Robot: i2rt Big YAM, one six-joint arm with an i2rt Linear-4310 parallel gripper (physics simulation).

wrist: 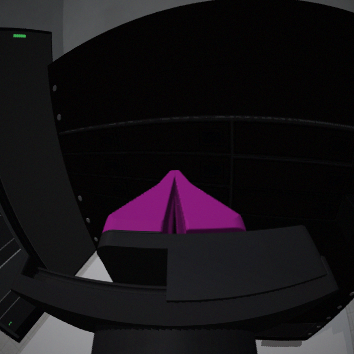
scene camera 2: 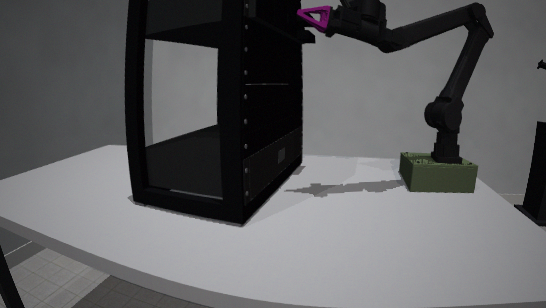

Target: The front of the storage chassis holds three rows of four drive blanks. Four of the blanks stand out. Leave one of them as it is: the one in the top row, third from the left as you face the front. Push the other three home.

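Places are measured from the arm's base along level axes (x back, y up, z left), in millimetres.
Pixels of known places: gripper, between the fingertips: (wrist: 174, 177) (scene camera 2: 297, 12); arm's base, origin of its link: (scene camera 2: 445, 160).
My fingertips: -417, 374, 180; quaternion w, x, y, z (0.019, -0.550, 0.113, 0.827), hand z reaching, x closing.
Ahead of a thing's pixels: the offset from my fingertips to its top centre, as dx, dy, dz. "spot": to the spot under its first point. Level surfaces: height alone.
The storage chassis {spot: -34, +17, +37} (wrist: 150, 142) shows as a very dark front with faint seams in the wrist view. In scene camera 2 it sits high in the black rack {spot: -61, -300, +217} (scene camera 2: 232, 150), seen from the side. Single drive blanks are too dark to tell apart, and which of them stand out cannot be told. My gripper (scene camera 2: 299, 12) (wrist: 174, 177) has magenta fingers, shut with nothing between them. It points at the chassis front, near the upper part of the rack. Whether the fingertips touch a blank cannot be told. My wrist and fingers hide the lower middle of the wrist view.
The rack stands on the white table {dy -449} (scene camera 2: 350, 240). The arm's green base box (scene camera 2: 442, 179) is at the right. A black stand (scene camera 2: 536, 170) is at the far right. In the wrist view a dark panel with a green light (wrist: 20, 36) is at the left.
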